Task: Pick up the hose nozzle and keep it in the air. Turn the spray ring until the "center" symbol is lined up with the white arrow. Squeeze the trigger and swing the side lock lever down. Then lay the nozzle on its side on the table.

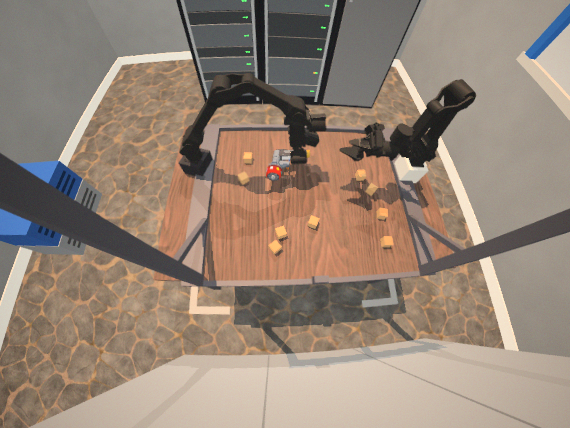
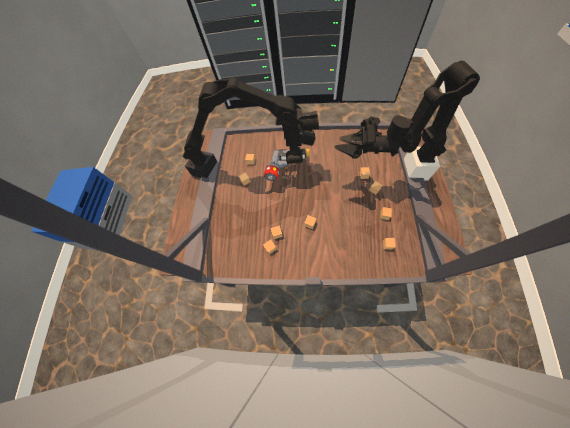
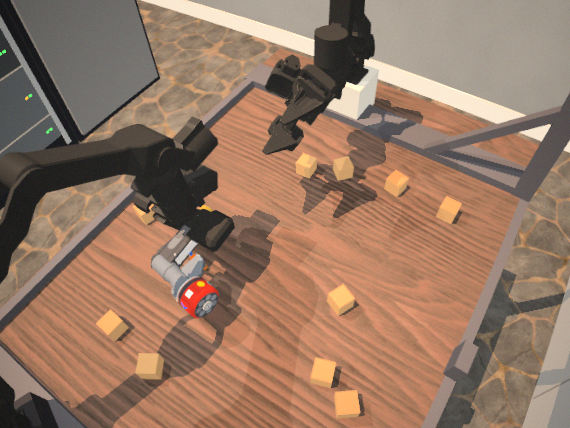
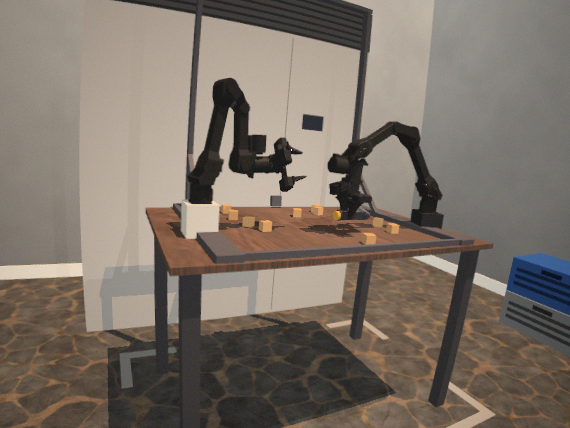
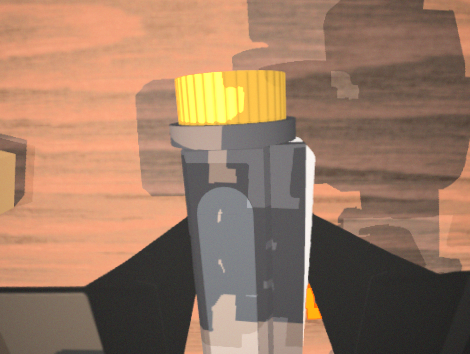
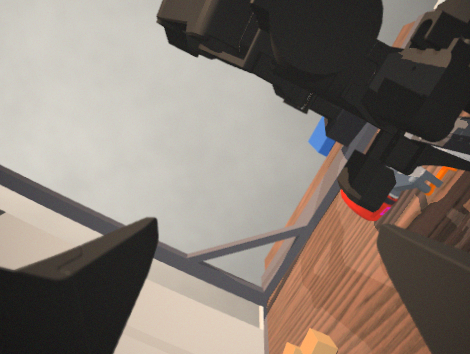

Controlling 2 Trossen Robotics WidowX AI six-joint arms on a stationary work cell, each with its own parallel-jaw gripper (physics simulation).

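Frame: origin at the left arm's base, x ahead, y right, z down, level; centimetres.
Seen in the pictures: left gripper, fingertip midpoint: (image 3: 194,235) (image 4: 345,218) (image 5: 249,223); right gripper, fingertip midpoint: (image 1: 344,145) (image 2: 337,143) (image 3: 272,138) (image 4: 304,164) (image 6: 268,231); left arm's base, origin of the base link: (image 1: 194,156) (image 2: 198,159) (image 4: 427,211) (image 6: 336,109); right arm's base, origin of the base link: (image 1: 415,161) (image 2: 425,156) (image 4: 200,202).
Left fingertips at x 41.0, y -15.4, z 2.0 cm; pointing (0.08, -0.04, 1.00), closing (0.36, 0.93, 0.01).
Offsets run from my left fingertips to a thing's middle. "*": to the spot under its first point. Level surfaces: height alone.
The grey hose nozzle (image 3: 167,270) (image 5: 225,250) is held slightly above the table, its shadow separate. Its red spray ring {dx -6.0, dy +12.9, dz -2.3 cm} (image 1: 274,172) (image 2: 271,173) (image 3: 196,295) points toward the front left and carries coloured symbols; the white arrow does not show. The yellow cap {* dx +4.3, dy -3.7, dz -1.4 cm} (image 4: 337,215) (image 5: 230,97) is at the handle's end. My left gripper (image 5: 249,223) is shut on the handle. The white trigger {* dx +2.9, dy +0.6, dz -2.5 cm} (image 5: 310,175) lies close along the handle, partly behind a finger. A small orange part {* dx -2.7, dy +4.0, dz +0.2 cm} (image 5: 313,302) shows beside it. My right gripper (image 1: 349,153) (image 4: 303,164) (image 6: 268,231) is open and empty above the right side.
Several wooden cubes {dx +14.5, dy +25.6, dz +4.0 cm} (image 1: 313,222) (image 3: 341,299) are scattered over the table {dz +5.7 cm} (image 1: 340,250); one cube {dx -4.6, dy -14.6, dz +4.0 cm} (image 3: 145,215) lies behind the nozzle, two at its left and others under the right gripper. Raised dark rails edge the table, with angled frame posts (image 1: 480,250) at the front corners.
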